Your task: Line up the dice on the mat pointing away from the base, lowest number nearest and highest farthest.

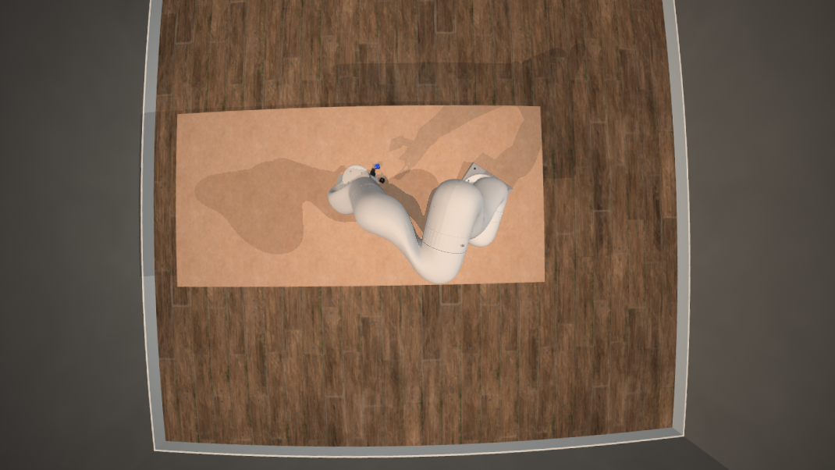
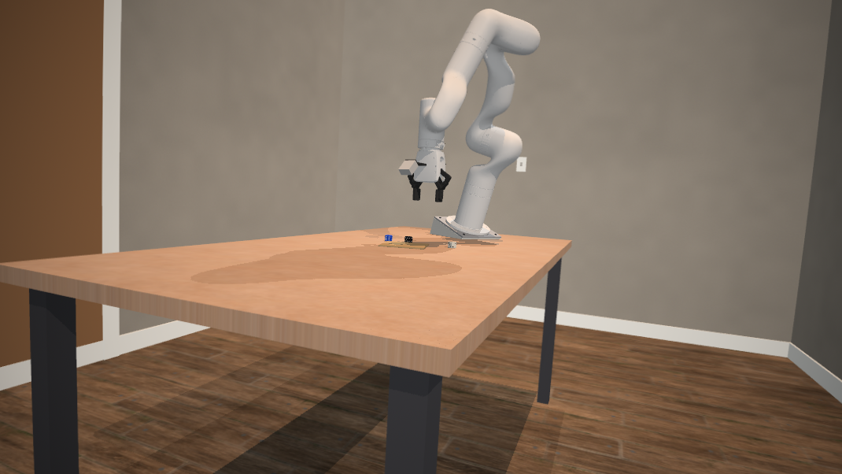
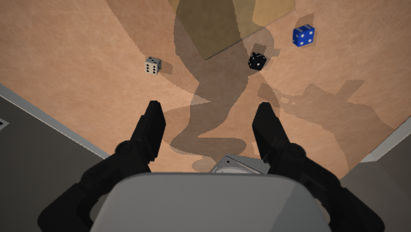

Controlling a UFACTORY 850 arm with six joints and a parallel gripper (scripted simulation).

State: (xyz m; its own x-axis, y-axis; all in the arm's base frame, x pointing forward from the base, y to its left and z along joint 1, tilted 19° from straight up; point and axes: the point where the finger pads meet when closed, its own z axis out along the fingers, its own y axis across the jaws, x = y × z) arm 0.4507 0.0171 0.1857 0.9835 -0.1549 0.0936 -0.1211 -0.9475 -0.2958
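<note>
The black die lies 20 mm behind my hand, 80 mm to the right of it and 140 mm below it. Also, from my hand: blue die: 10 mm ahead, 140 mm to the right, 140 mm below; white die: 10 mm behind, 100 mm to the left, 140 mm below; mat: 80 mm ahead, 30 mm to the right, 150 mm below.
</note>
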